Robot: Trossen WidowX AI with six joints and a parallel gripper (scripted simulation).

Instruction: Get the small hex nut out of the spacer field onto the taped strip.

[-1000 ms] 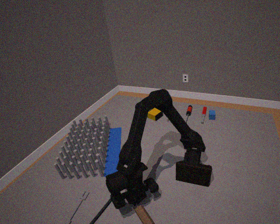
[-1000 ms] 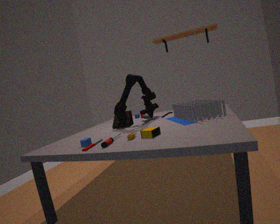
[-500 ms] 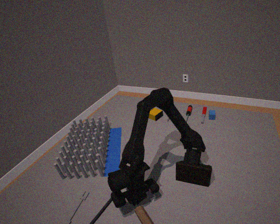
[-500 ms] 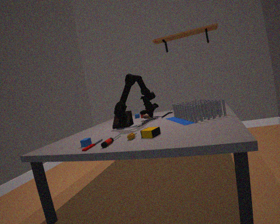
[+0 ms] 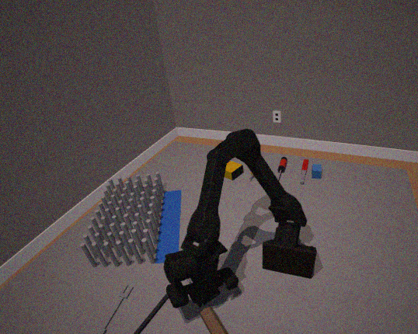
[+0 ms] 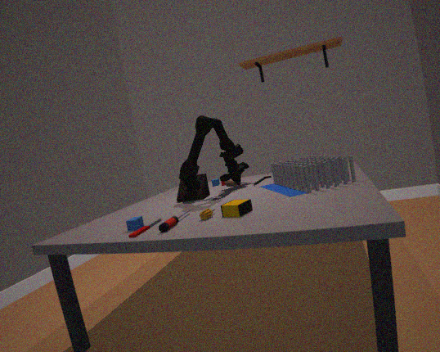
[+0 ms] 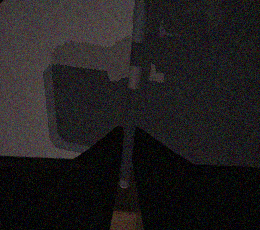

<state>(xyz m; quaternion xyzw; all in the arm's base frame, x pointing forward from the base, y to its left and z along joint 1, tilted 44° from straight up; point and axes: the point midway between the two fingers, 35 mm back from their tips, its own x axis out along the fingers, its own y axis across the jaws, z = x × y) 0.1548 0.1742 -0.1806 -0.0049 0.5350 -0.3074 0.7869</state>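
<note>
The wooden-handled tool lies 2 cm ahead of my gripper tip, 2 cm to the right of it and 1 cm above it. Round my gripper tip: blue taped strip: 30 cm ahead, 25 cm to the right; yellow-handled scraper: 12 cm ahead, 66 cm to the right, 1 cm above; thin forked pick: 22 cm ahead, 14 cm to the left.
</note>
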